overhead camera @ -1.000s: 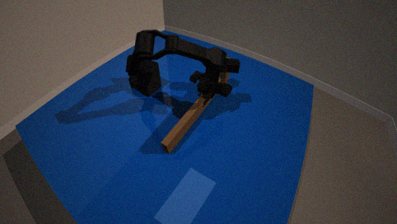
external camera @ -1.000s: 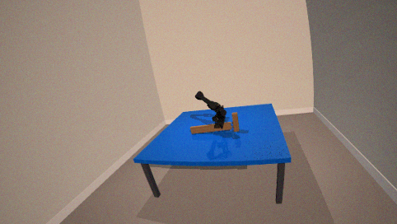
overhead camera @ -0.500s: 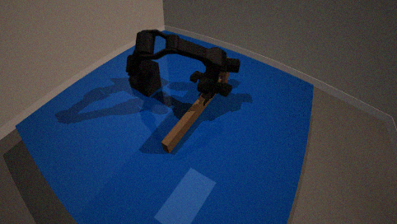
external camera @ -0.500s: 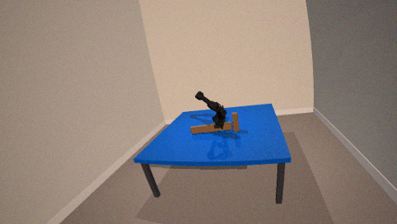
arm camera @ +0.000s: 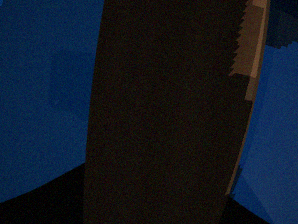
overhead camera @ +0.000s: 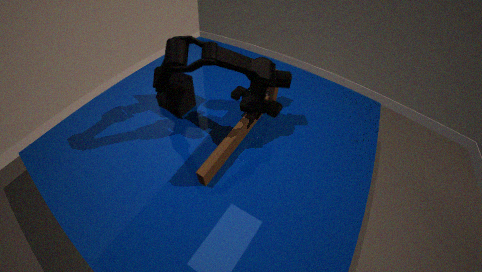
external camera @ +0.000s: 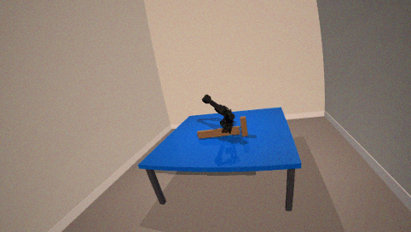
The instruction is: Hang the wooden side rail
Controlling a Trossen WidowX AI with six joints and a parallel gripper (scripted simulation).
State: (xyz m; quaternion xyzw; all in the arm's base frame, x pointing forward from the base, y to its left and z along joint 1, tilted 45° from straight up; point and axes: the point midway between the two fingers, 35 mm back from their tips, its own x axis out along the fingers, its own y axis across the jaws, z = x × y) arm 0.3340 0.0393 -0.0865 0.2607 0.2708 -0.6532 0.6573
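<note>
Now: gripper tip 130 mm to the right of the headboard post and 40 mm below it.
</note>
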